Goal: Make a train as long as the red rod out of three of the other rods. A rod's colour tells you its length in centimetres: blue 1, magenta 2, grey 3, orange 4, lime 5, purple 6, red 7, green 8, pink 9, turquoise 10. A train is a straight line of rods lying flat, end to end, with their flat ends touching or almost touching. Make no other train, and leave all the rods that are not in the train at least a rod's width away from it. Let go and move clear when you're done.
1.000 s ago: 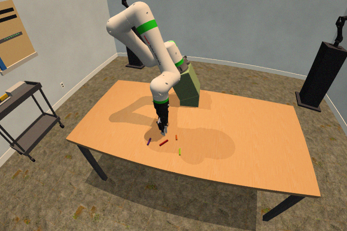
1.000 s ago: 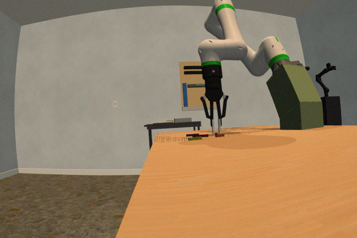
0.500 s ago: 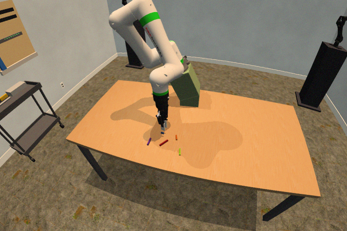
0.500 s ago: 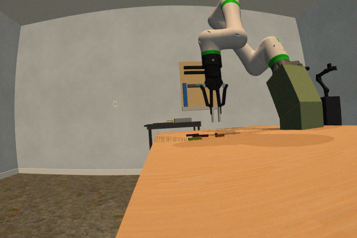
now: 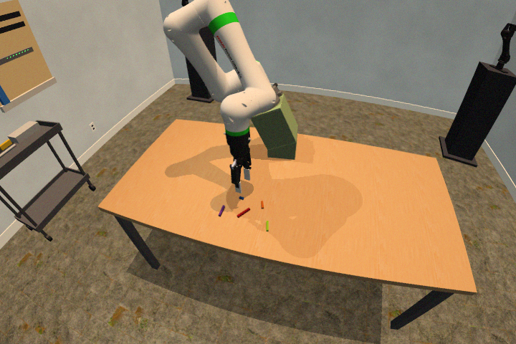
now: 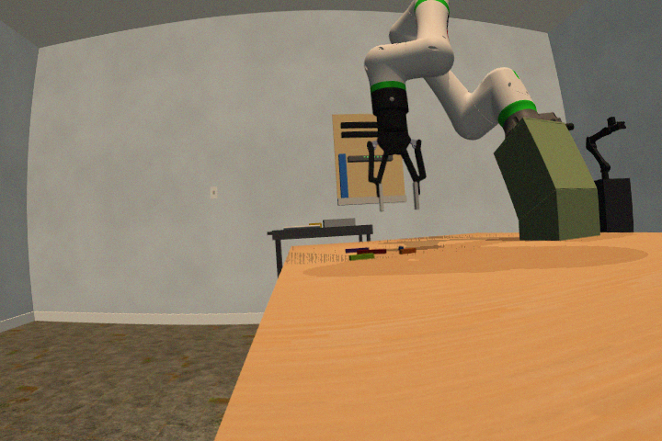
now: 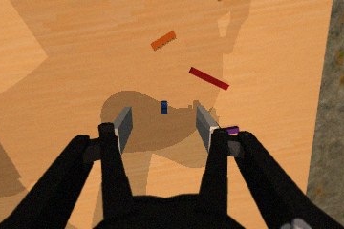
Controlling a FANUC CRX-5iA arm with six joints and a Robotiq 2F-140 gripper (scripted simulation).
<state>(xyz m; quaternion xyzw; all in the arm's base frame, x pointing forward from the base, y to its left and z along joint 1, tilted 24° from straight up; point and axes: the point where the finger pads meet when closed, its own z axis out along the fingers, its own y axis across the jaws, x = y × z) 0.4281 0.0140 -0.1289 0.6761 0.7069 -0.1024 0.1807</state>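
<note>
Right now my hand is 100 mm short of the lime rod, 160 mm to the right of it and 120 mm above it. Round my hand: red rod (80 mm ahead, 30 mm to the left, 120 mm below); then purple rod (110 mm ahead, 60 mm to the right, 120 mm below); then orange rod (90 mm to the left, 120 mm below).
</note>
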